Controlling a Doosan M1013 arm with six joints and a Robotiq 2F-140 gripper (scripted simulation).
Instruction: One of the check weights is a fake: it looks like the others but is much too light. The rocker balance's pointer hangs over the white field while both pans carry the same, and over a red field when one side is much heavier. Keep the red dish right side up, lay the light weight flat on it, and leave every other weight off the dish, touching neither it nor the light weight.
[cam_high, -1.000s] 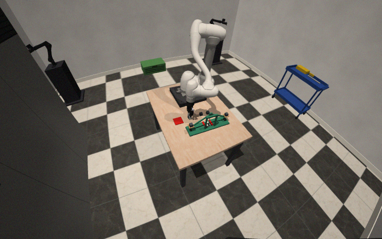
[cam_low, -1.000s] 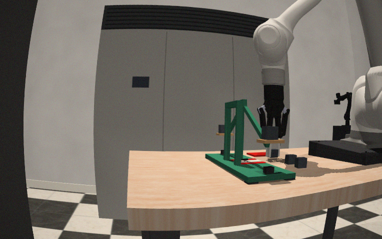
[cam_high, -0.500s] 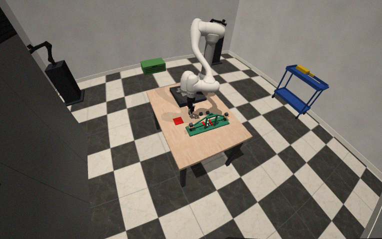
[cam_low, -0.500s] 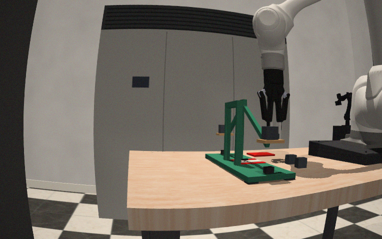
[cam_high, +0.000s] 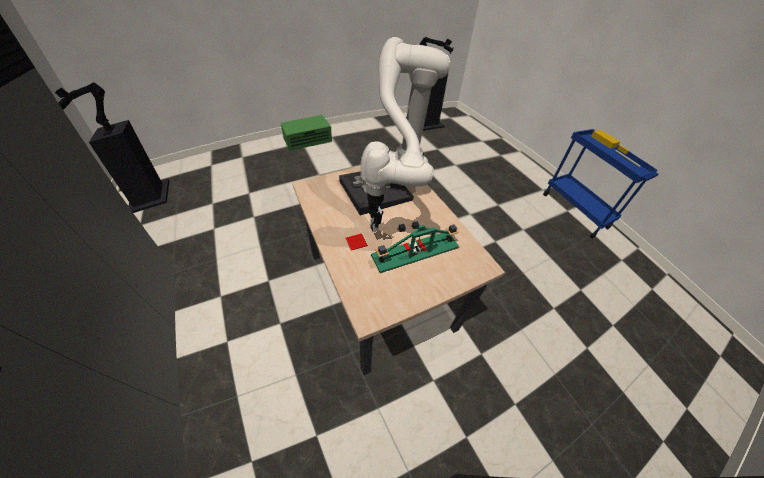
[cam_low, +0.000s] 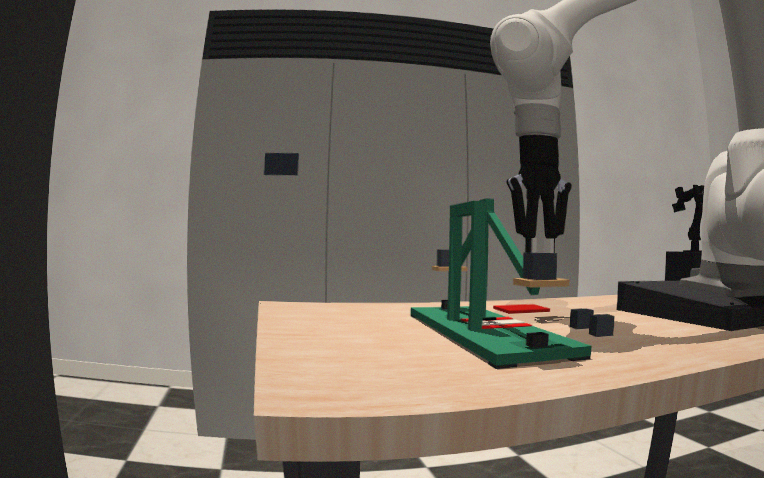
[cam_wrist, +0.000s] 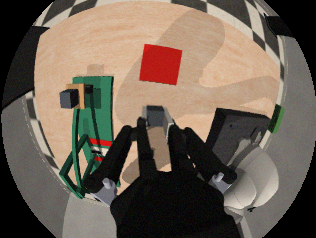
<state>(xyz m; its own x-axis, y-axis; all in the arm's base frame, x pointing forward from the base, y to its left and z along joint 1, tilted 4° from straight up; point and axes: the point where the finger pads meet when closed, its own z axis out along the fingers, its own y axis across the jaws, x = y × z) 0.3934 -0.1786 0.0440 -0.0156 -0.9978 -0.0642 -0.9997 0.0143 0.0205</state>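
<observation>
Right now my hand is 1 cm past the flat red dish, 10 cm to the left of it and 10 cm above it. Round my hand: green rocker balance: 18 cm ahead, 16 cm to the left, 1 cm below.
</observation>
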